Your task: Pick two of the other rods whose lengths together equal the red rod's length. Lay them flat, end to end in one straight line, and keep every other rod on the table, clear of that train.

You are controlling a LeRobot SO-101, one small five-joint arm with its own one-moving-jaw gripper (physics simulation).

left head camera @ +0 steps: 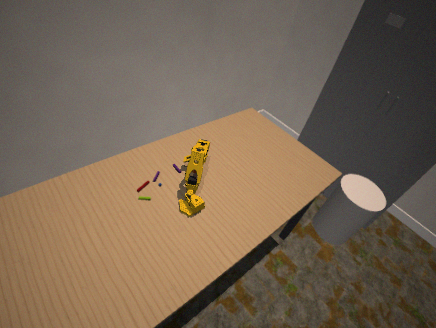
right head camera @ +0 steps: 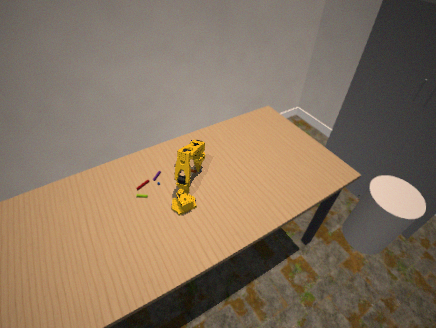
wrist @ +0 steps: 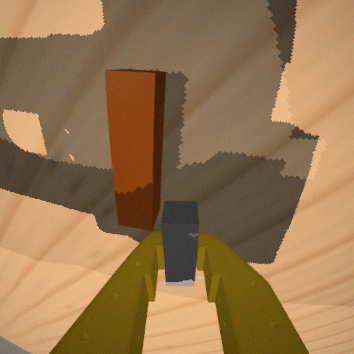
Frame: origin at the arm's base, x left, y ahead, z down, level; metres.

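Seen in the pictures: hand, its tool point: point(right head camera: 198, 170) point(wrist: 164, 245); arm's base, origin of its link: point(left head camera: 188, 202) point(right head camera: 182, 201).
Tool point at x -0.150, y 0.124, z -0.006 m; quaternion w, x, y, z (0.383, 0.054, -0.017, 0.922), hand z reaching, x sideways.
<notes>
Pixels of each thing's top centre, then the offset from my tool point to it. Level surfaces: height alone.
- dark grey rod, centre of its top: point(wrist: 177, 260) dx -0.004, dy +0.003, dz -0.005 m
- orange rod, centre of its top: point(wrist: 131, 165) dx +0.026, dy +0.017, dz -0.004 m
- red rod, centre of its top: point(left head camera: 143, 185) point(right head camera: 142, 184) dx +0.269, dy +0.056, dz -0.004 m
- lime green rod, centre of its top: point(left head camera: 144, 197) point(right head camera: 141, 195) dx +0.295, dy -0.006, dz -0.004 m
- small blue piece, centre of its top: point(left head camera: 160, 183) point(right head camera: 158, 182) dx +0.202, dy +0.024, dz -0.004 m
- wooden table, height of its surface: dz +0.007 m
My gripper point(wrist: 180, 245) is shut on a dark grey rod point(wrist: 180, 220), with a jaw pressing on each long side. The rod's far end sticks out past the tips. An orange rod point(wrist: 134, 145) lies on the table just beyond and left of the grey rod, apart from it. The red rod point(left head camera: 143, 186) point(right head camera: 143, 184) lies left of the arm. A purple rod point(left head camera: 156, 176) point(right head camera: 157, 175) and a lime green rod point(left head camera: 144, 198) point(right head camera: 142, 196) lie near it. Another purple rod point(left head camera: 177, 168) lies close beside the arm. In the head views the arm hides the jaw tips.
A small blue piece point(left head camera: 160, 185) point(right head camera: 158, 183) lies between the purple rod and the arm. The yellow arm point(left head camera: 196, 167) point(right head camera: 183, 167) stands on the wooden table point(left head camera: 100, 240) point(right head camera: 100, 250) and casts a shadow around the orange and grey rods. A grey bin stands on the floor.
</notes>
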